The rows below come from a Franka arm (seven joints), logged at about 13 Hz.
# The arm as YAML. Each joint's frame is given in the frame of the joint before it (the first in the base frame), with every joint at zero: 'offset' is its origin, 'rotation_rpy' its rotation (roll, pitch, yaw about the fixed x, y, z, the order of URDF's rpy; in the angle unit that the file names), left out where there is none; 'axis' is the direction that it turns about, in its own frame. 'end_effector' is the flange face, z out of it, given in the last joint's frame.
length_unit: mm
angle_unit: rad
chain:
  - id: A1
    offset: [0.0, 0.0, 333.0]
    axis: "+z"
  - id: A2
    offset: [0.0, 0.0, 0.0]
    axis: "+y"
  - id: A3
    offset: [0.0, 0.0, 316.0]
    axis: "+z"
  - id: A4
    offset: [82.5, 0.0, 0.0]
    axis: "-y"
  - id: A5
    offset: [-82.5, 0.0, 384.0]
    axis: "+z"
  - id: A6
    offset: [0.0, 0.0, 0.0]
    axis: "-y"
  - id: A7
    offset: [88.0, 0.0, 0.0]
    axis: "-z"
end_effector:
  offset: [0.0, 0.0, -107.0]
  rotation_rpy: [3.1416, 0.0, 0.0]
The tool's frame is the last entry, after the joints.
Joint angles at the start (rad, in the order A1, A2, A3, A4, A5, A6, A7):
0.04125, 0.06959, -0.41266, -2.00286, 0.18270, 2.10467, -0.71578
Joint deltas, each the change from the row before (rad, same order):
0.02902, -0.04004, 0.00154, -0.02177, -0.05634, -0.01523, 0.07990
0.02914, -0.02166, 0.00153, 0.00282, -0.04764, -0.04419, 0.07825
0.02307, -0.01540, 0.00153, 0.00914, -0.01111, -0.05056, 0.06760
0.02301, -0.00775, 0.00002, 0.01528, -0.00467, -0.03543, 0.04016
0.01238, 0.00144, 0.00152, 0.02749, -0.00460, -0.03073, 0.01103
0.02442, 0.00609, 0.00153, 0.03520, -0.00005, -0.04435, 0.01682
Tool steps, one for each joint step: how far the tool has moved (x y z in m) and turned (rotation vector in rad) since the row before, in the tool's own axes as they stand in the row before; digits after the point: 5 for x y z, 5 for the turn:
-0.00003, -0.01730, -0.00773, -0.02060, -0.02308, 0.02069
0.00274, -0.01601, -0.00712, -0.01212, -0.03795, 0.02335
0.00186, -0.01406, -0.00688, 0.01189, -0.02681, 0.03671
0.00376, -0.01232, -0.00722, 0.00568, -0.01354, 0.01391
0.00476, -0.00683, -0.00913, -0.00188, -0.00692, -0.00597
0.00761, -0.01357, -0.00893, 0.00420, -0.01596, -0.01060

